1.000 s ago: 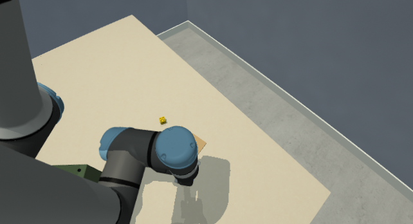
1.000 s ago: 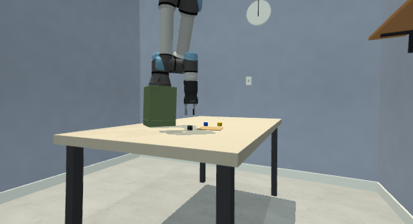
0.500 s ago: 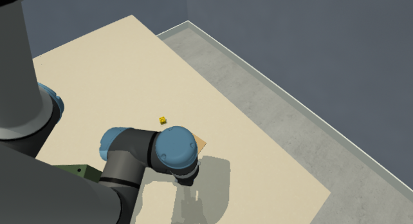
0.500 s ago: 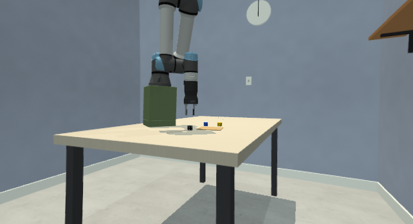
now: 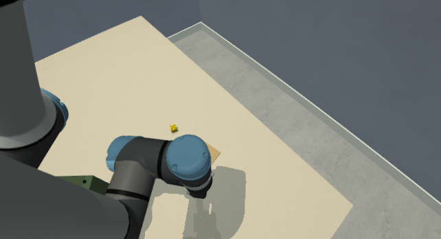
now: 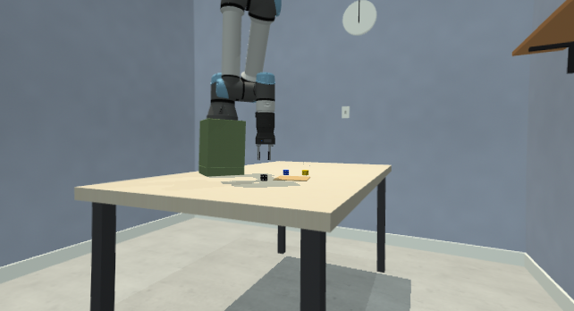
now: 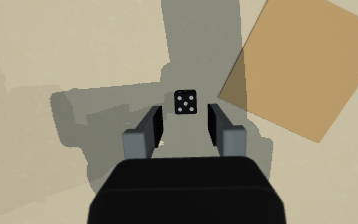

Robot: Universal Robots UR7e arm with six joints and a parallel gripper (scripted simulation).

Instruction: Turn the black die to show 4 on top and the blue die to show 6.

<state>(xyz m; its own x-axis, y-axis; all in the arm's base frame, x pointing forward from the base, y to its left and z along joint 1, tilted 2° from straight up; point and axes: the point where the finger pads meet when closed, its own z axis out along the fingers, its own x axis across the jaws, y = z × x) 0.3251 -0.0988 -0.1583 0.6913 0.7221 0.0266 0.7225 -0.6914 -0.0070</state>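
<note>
The black die lies 90 mm below my hand. From my hand the other things lie so: tan mat 70 mm ahead, 120 mm to the left, 100 mm below; blue die 30 mm behind, 240 mm to the left, 90 mm below; yellow die 50 mm ahead, 280 mm to the left, 90 mm below.
</note>
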